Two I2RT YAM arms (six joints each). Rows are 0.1 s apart.
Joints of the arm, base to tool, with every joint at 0 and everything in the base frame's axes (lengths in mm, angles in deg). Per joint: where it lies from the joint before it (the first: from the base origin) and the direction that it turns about. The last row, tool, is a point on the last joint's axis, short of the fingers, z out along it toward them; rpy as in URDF.
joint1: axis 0 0 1 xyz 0 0 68
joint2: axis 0 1 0 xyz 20 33.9 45.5
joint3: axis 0 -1 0 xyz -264 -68.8 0
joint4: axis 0 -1 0 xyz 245 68.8 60
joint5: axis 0 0 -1 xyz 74 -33.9 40.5
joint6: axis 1 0 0 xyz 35.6 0 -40.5
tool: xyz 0 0 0 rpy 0 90 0
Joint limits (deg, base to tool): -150..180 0..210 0..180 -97..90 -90..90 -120..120
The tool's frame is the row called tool.
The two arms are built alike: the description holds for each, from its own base.
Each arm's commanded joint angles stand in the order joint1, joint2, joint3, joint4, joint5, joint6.
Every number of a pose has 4 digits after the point.
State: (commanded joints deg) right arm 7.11 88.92 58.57 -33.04 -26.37 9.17; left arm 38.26 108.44 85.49 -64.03 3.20 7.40
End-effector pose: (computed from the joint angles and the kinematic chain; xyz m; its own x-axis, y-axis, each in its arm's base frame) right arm 0.2999 0.0533 0.2108 -0.9250 0.0285 -0.3789 -0.1630 0.8710 0.4634; left arm 0.2826 0.2203 0.2143 -0.8569 -0.5120 -0.0594 -0.5098 0.8589 -0.0485
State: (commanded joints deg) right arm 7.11 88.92 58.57 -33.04 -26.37 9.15; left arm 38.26 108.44 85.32 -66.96 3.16 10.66
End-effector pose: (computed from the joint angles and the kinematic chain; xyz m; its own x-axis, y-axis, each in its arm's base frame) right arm 0.2999 0.0533 0.2108 -0.9249 0.0282 -0.3791 -0.1633 0.8710 0.4633; left arm 0.2778 0.2166 0.2134 -0.8860 -0.4635 -0.0088 -0.4624 0.8850 -0.0544
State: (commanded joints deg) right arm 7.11 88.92 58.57 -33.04 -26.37 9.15; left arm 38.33 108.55 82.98 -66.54 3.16 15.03
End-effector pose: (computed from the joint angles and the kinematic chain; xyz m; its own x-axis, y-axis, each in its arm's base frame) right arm 0.2999 0.0533 0.2108 -0.9249 0.0282 -0.3791 -0.1633 0.8710 0.4633; left arm 0.2733 0.2136 0.2027 -0.9181 -0.3958 0.0213 -0.3963 0.9160 -0.0628
